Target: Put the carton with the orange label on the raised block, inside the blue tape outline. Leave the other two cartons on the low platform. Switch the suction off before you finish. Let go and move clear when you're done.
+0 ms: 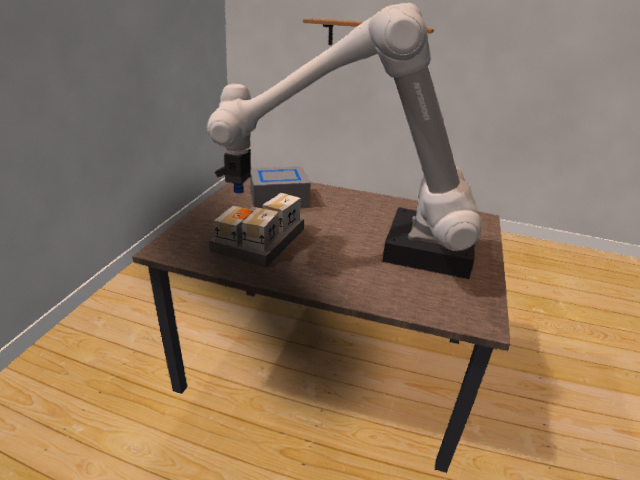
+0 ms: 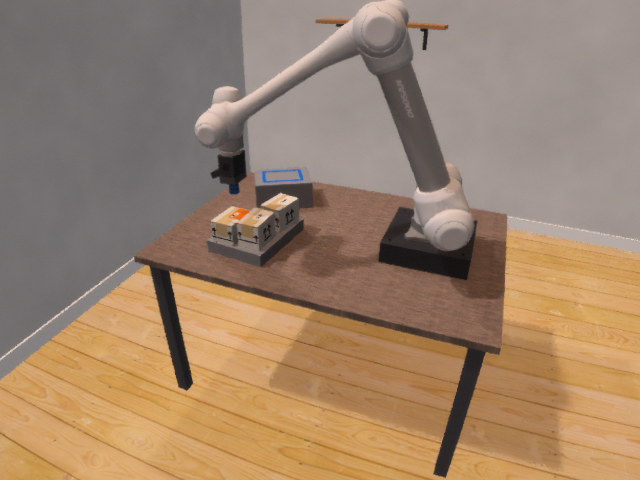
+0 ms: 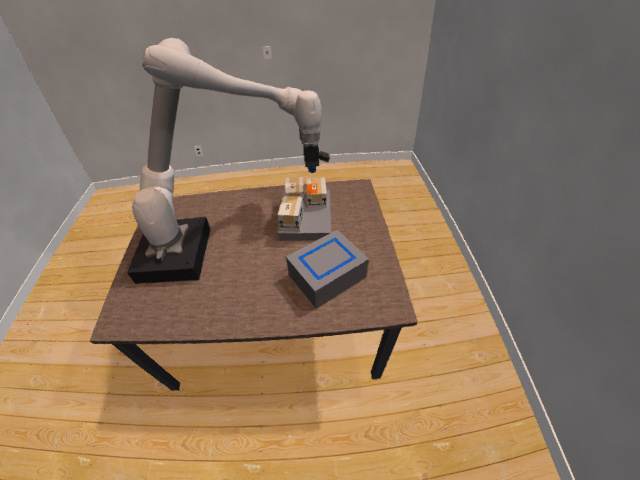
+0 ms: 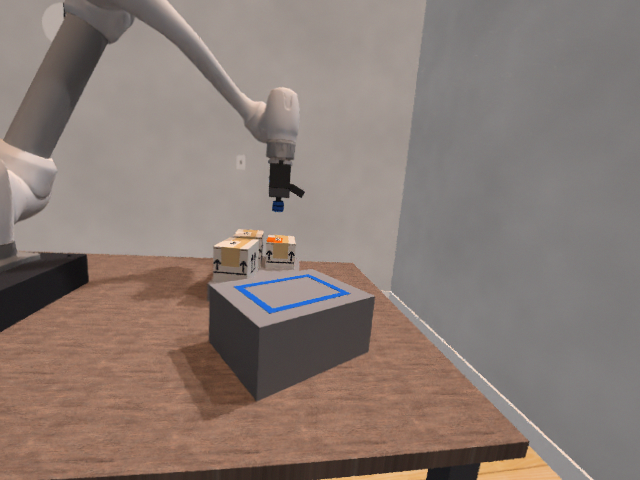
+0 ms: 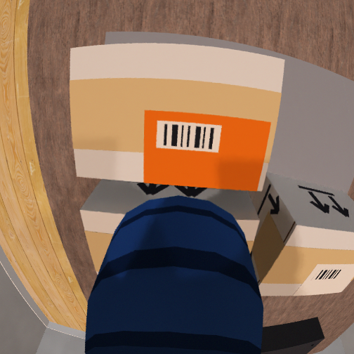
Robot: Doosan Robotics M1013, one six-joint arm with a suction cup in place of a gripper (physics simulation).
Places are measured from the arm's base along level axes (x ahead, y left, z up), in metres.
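Where they show: hand, tool point: [image 1: 238, 191] [image 2: 234, 192] [image 3: 312, 170] [image 4: 277, 211]; arm's base, link origin: [image 3: 167, 241].
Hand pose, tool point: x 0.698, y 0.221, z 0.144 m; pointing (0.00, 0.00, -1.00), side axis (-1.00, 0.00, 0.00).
Observation:
Each offset is from my tool point to the top centre of the thing. "pt": to the spot under its first point.
The orange-label carton @(dy +0.009, dx +0.017, dz -0.094 m) [image 1: 226, 230] [image 2: 222, 231] [image 3: 316, 197] [image 4: 280, 251] [image 5: 110, 115] stands upright on the low platform @(dy -0.067, dx -0.046, dz -0.178 m) [image 1: 236, 253] [image 2: 234, 252] [image 3: 316, 222] [image 5: 315, 115]. A second carton @(dy +0.013, dx -0.089, dz -0.079 m) [image 1: 253, 232] [image 2: 248, 235] [image 3: 293, 187] stands close beside it; a third carton @(dy -0.141, dx -0.114, dz -0.081 m) [image 1: 291, 209] [image 3: 290, 211] [image 4: 234, 259] [image 5: 325, 260] stands at the platform's end nearer the block. My suction cup [image 1: 238, 188] [image 2: 234, 189] [image 3: 312, 168] [image 4: 278, 206] [image 5: 177, 225] holds nothing and hangs a short way above the orange-label carton, with a gap between. The blue tape outline @(pt dy -0.488, dx -0.059, dz -0.105 m) [image 3: 309, 268] [image 4: 252, 299] surrounds bare surface on the raised block @(dy -0.444, dx +0.012, dz -0.105 m) [image 3: 341, 281] [image 4: 315, 335].
The arm's black base [image 1: 429, 258] [image 2: 426, 258] [image 3: 168, 268] stands at the table's other end. The raised block is taller than the platform and stands next to it, turned at an angle. A wall shelf [image 1: 330, 22] [image 2: 429, 25] is behind the arm.

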